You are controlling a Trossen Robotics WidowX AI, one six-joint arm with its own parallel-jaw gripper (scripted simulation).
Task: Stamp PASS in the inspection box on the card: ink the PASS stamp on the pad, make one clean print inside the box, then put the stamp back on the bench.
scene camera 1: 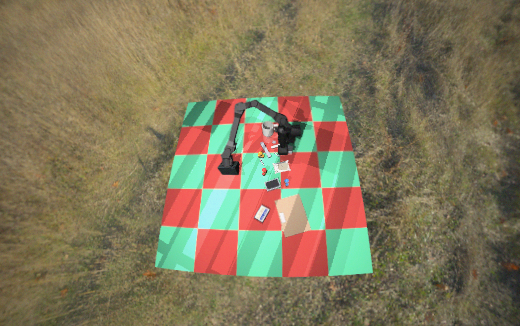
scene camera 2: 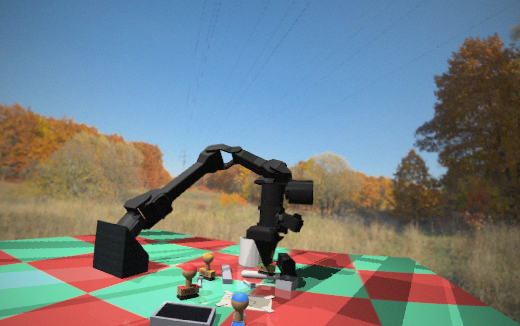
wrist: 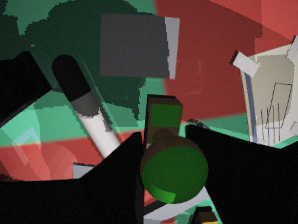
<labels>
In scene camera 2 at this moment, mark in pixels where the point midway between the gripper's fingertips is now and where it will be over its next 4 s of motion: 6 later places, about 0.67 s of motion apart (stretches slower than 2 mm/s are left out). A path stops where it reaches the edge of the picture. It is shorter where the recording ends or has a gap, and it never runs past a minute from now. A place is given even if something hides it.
My gripper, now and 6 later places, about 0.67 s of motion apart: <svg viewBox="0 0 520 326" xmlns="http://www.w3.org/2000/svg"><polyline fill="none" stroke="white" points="267,265 267,261 268,257 268,253 268,249 250,254 193,264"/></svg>
</labels>
